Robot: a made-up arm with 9 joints. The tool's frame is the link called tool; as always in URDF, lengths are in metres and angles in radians.
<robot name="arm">
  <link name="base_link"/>
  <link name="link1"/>
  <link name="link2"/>
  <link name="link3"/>
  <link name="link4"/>
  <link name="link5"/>
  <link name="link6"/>
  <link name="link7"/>
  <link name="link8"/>
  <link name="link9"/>
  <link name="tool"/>
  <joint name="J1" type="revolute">
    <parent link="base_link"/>
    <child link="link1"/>
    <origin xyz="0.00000 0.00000 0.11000"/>
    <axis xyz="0 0 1"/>
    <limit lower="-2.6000" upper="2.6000"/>
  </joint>
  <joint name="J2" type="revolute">
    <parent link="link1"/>
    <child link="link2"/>
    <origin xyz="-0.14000 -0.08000 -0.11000"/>
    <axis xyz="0 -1 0"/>
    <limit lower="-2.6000" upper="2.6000"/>
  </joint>
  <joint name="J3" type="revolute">
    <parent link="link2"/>
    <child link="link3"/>
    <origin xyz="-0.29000 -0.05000 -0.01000"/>
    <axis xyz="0 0 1"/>
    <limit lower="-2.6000" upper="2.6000"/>
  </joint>
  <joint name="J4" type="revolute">
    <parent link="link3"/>
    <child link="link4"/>
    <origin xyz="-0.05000 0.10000 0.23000"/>
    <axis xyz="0 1 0"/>
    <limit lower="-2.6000" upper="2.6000"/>
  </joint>
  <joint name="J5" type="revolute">
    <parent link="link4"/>
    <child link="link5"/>
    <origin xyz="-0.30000 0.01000 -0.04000"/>
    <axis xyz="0 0 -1"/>
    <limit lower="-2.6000" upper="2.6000"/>
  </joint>
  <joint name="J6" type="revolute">
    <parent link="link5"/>
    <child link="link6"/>
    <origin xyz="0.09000 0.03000 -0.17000"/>
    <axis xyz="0 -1 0"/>
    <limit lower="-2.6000" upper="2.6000"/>
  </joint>
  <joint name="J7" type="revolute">
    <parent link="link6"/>
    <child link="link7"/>
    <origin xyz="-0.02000 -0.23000 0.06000"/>
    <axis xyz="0 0 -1"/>
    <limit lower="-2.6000" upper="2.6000"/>
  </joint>
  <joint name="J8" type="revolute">
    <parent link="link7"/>
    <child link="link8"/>
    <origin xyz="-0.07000 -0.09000 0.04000"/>
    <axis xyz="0 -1 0"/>
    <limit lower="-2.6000" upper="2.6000"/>
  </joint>
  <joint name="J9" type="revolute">
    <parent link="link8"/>
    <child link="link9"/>
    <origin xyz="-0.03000 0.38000 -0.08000"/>
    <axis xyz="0 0 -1"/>
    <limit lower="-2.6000" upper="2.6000"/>
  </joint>
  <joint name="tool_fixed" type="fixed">
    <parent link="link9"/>
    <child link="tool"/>
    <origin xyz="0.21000 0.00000 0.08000"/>
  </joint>
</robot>
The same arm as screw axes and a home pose.
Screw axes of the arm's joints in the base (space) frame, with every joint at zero. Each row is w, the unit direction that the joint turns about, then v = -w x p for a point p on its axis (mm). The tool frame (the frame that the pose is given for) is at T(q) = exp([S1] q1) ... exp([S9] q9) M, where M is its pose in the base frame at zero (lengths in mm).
S1: w 0 0 1 v 0 0 0
S2: w 0 -1 0 v 0 0 140
S3: w 0 0 1 v -130 430 0
S4: w 0 1 0 v -220 0 -480
S5: w 0 0 -1 v 20 -780 0
S6: w 0 -1 0 v 10 0 690
S7: w 0 0 -1 v 220 -710 0
S8: w 0 -1 0 v 110 0 780
S9: w 0 0 -1 v -70 -810 0
M: xyz -600 70 110 (mm) rpy 0 0 0 (deg, as in URDF)
Joint limits (deg, base to tool): -148.97..148.97 -148.97..148.97 -148.97..148.97 -148.97..148.97 -148.97..148.97 -148.97..148.97 -148.97..148.97 -148.97..148.97 -148.97..148.97

